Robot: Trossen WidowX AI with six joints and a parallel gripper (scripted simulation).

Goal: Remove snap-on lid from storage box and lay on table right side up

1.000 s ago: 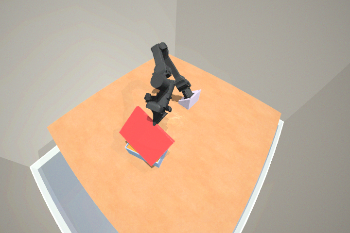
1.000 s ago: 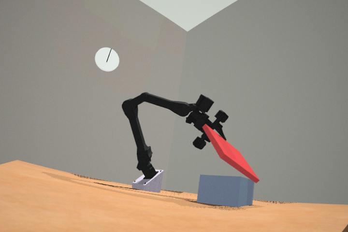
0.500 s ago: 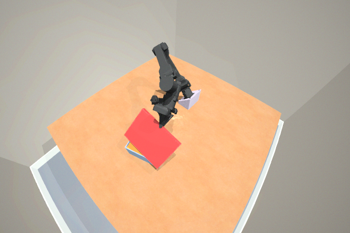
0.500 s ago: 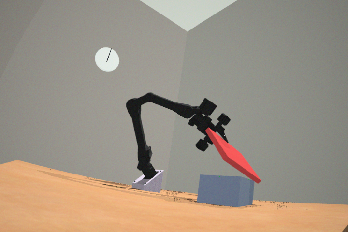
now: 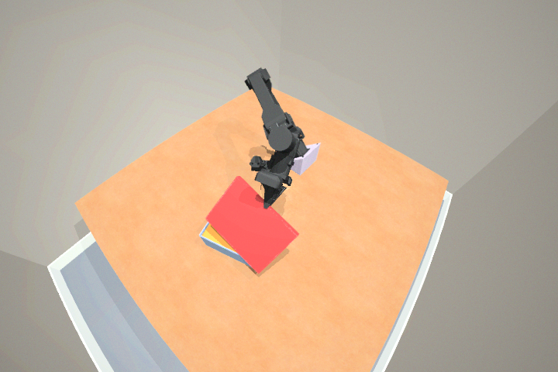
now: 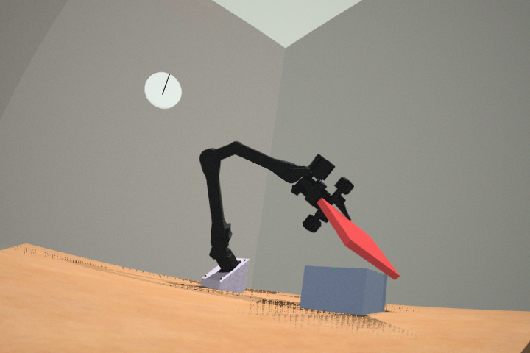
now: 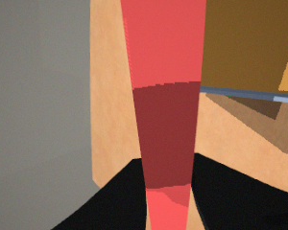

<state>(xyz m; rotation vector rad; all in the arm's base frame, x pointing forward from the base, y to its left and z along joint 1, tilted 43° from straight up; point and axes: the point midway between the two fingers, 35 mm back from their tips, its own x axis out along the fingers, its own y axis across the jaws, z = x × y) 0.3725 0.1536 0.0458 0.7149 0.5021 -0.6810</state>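
The red lid is 6 cm ahead of my gripper tip, 2 cm to the right of it and 5 cm below it. From my gripper tip the other things lie so: blue-grey storage box: 7 cm ahead, 8 cm to the right, 19 cm below.
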